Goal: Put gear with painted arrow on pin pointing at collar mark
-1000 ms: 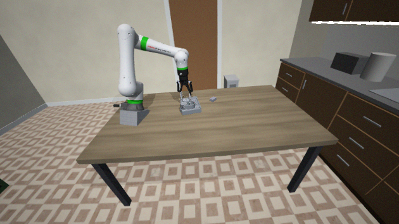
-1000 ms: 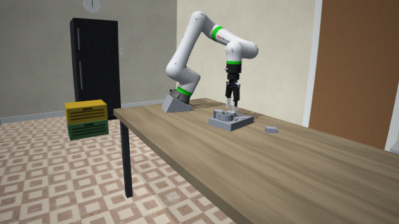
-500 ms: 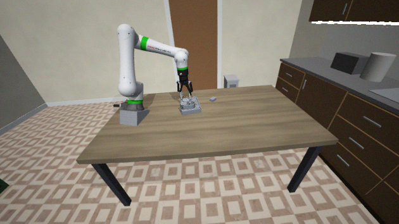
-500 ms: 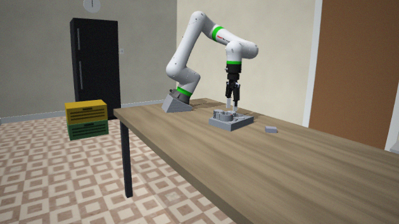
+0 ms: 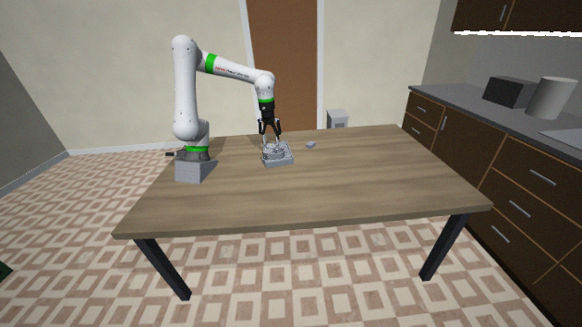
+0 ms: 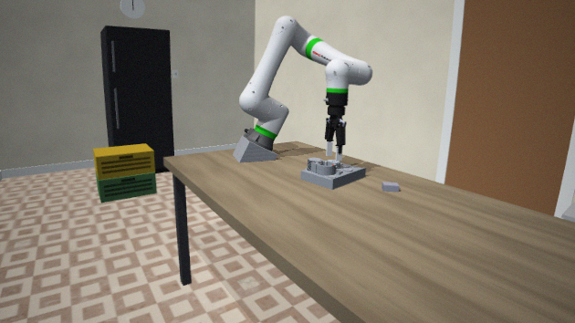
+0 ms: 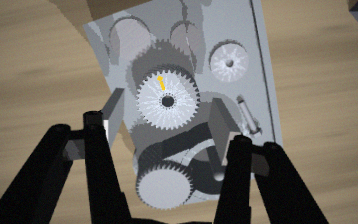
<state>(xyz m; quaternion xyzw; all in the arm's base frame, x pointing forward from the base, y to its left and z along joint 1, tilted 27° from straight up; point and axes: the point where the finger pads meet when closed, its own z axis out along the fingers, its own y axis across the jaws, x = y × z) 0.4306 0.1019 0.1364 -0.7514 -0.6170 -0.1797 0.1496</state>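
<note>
Now: hand 5 cm above the grey gear. From my hand the other things lie so: thin pin-like post 9 cm ahead, 4 cm to the right, 6 cm below; then small grey block 26 cm ahead, 9 cm to the left, 9 cm below.
</note>
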